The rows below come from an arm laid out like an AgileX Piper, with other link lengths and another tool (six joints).
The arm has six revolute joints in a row. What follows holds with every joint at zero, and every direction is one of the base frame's.
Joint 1 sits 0.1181 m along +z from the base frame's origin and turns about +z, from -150 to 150 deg.
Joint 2 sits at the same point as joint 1 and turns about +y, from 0 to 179.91 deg.
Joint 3 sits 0.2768 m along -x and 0.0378 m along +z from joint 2 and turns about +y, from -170 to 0 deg.
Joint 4 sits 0.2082 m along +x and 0.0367 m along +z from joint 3 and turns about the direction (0.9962, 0, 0.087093), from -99.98 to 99.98 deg.
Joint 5 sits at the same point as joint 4 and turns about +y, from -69.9 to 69.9 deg.
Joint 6 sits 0.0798 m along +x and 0.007 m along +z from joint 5 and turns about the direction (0.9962, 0, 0.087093), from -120 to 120 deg.
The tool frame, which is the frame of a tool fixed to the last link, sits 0.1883 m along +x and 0.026 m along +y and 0.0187 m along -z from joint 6; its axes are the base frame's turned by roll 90.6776, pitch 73.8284 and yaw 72.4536 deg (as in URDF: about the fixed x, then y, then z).
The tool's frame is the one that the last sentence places.
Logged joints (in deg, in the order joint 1, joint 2, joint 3, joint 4, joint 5, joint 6), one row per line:
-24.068 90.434 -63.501 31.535 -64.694 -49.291
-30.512 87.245 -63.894 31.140 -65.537 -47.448
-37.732 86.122 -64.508 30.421 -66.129 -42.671
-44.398 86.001 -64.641 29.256 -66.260 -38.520
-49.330 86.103 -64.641 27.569 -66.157 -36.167
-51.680 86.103 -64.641 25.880 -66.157 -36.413
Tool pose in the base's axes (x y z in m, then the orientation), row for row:
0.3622 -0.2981 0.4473 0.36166 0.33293 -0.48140 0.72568
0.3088 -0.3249 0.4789 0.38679 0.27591 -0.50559 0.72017
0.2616 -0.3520 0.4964 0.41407 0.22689 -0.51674 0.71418
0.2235 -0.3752 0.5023 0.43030 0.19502 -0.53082 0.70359
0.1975 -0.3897 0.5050 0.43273 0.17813 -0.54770 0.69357
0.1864 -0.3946 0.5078 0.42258 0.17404 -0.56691 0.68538
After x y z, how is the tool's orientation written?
As a quaternion, x y z w.
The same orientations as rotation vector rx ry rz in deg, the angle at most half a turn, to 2 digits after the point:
45.70 42.07 -60.84
48.98 34.94 -64.03
52.56 28.80 -65.59
54.84 24.86 -67.65
55.37 22.79 -70.08
54.24 22.34 -72.77

